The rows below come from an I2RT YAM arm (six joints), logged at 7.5 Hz.
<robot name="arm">
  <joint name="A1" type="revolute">
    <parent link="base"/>
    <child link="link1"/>
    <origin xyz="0 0 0.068"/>
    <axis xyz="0 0 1"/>
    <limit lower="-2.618" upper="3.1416"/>
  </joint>
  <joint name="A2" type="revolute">
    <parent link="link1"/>
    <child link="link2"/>
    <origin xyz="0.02 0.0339 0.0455"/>
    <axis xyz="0 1 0"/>
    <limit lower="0" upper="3.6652"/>
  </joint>
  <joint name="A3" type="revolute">
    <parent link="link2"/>
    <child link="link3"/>
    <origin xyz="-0.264 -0.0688 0"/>
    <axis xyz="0 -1 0"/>
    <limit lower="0" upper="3.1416"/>
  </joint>
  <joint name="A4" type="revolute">
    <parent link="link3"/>
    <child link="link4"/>
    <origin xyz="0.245 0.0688 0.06"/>
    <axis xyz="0 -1 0"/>
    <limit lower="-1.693" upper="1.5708"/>
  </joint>
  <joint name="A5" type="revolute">
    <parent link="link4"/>
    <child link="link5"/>
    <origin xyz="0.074 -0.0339 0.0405"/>
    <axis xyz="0 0 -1"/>
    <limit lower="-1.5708" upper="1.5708"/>
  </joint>
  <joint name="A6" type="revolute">
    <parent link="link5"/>
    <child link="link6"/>
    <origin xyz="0.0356 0 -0.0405"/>
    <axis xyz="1 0 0"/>
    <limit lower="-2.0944" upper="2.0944"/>
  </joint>
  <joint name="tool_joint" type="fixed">
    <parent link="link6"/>
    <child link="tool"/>
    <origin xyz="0 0 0" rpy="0 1.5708 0"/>
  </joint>
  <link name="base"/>
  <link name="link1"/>
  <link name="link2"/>
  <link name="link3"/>
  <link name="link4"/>
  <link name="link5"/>
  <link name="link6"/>
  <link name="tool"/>
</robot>
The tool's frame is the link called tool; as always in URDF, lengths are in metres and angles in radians.
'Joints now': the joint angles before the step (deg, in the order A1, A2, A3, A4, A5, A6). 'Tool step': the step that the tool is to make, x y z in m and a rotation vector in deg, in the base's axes. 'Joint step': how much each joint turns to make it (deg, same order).
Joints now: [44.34, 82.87, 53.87, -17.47, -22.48, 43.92]
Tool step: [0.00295, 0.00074, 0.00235, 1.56, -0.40, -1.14]
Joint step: [-0.29, 0.02, 0.00, 1.89, 0.00, 1.30]
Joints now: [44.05, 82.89, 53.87, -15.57, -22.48, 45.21]
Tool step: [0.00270, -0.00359, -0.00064, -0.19, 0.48, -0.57]
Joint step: [-0.87, 0.00, 0.00, -0.50, -0.35, -0.08]
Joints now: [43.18, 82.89, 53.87, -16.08, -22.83, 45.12]
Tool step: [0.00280, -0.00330, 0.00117, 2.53, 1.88, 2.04]
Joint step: [-1.29, 0.00, 0.00, 0.27, -4.57, -0.15]
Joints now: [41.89, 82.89, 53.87, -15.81, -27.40, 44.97]
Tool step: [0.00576, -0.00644, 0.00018, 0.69, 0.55, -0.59]
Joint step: [-1.77, 0.00, 0.00, -0.07, -1.46, -0.24]
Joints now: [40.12, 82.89, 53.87, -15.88, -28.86, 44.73]
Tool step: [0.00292, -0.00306, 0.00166, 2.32, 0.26, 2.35]
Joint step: [-1.18, 0.00, 0.00, 0.63, -3.89, -1.26]
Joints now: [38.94, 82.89, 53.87, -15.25, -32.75, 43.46]
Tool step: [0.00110, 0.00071, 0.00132, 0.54, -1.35, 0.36]
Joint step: [-0.02, 0.00, 0.00, 1.02, 0.02, -0.68]
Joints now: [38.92, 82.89, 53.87, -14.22, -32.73, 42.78]
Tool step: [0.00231, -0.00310, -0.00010, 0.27, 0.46, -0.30]
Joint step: [-0.79, 0.00, -0.01, -0.17, -0.70, 0.03]
